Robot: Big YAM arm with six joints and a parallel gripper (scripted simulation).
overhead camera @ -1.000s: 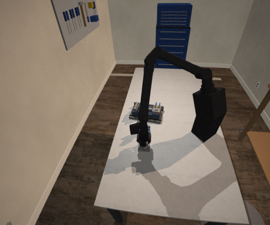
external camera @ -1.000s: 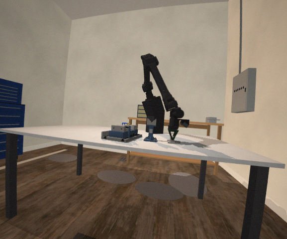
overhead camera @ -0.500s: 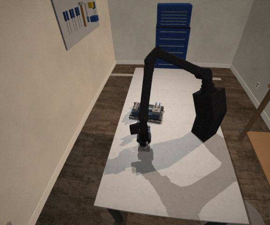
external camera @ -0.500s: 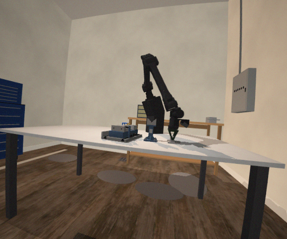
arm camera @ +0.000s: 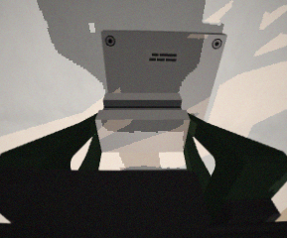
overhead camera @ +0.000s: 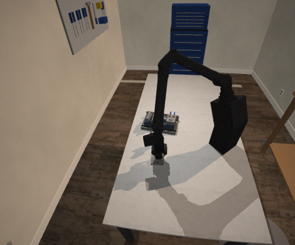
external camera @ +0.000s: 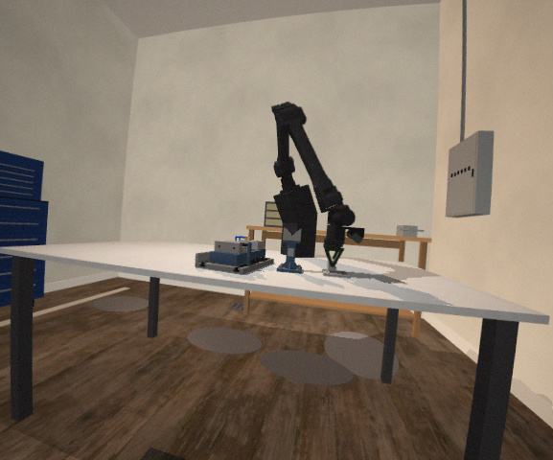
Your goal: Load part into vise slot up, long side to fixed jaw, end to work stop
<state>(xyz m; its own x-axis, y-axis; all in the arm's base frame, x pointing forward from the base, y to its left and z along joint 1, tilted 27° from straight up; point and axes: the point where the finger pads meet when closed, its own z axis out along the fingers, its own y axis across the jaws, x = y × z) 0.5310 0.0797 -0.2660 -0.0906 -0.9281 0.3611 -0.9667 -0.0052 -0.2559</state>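
Now: hand 2 cm short of the infeed plate, 1 cm to the right of it and 4 cm above it. From my hand the other things lie so: post (16 cm to the right, 2 cm above); work stop rod (6 cm ahead, 33 cm to the right, 5 cm above); part (1 cm to the left).
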